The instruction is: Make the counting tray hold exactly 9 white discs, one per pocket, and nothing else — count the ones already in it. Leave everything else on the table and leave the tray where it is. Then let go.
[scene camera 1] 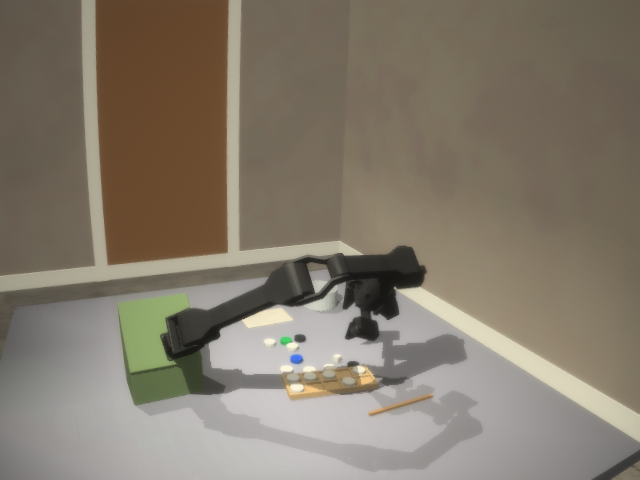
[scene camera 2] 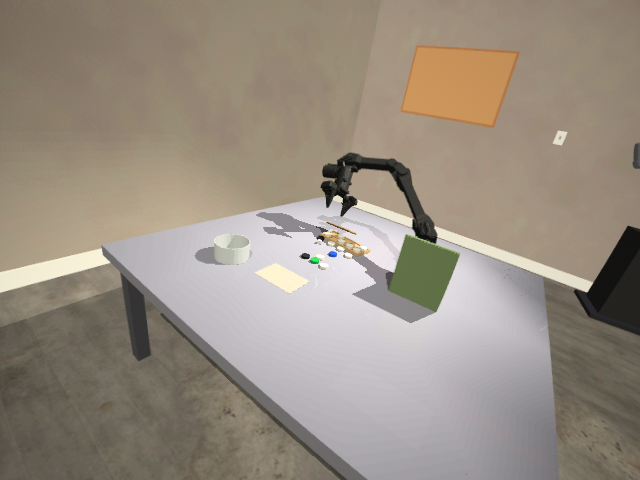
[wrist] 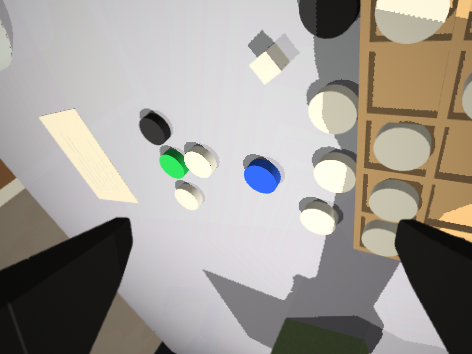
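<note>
The wooden counting tray (scene camera 1: 330,394) (wrist: 363,90) holds several white discs, among them one (scene camera 1: 296,388) in a front corner pocket and one (scene camera 1: 358,369) (wrist: 412,22) at the far end. The pocket beside that one in the wrist view is empty; other pockets there are cut off. Three white discs (scene camera 1: 286,369) (wrist: 332,109), (scene camera 1: 309,369) (wrist: 335,172), (wrist: 319,218) lie on the table along the tray's side. Two more (scene camera 1: 269,342) (wrist: 188,195), (scene camera 1: 292,346) (wrist: 200,161) lie farther off. My gripper (scene camera 2: 335,210) (wrist: 263,231) is open and empty, high above the table.
A blue disc (scene camera 1: 296,358) (wrist: 262,176), green disc (scene camera 1: 285,340) (wrist: 173,163), two black discs (scene camera 1: 299,337) (wrist: 154,128), (wrist: 328,17) and a white cube (scene camera 1: 337,357) (wrist: 266,67) lie nearby. A card (scene camera 2: 281,277), white bowl (scene camera 2: 232,251), stick (scene camera 1: 400,405) and tall green block (scene camera 2: 423,273) are around.
</note>
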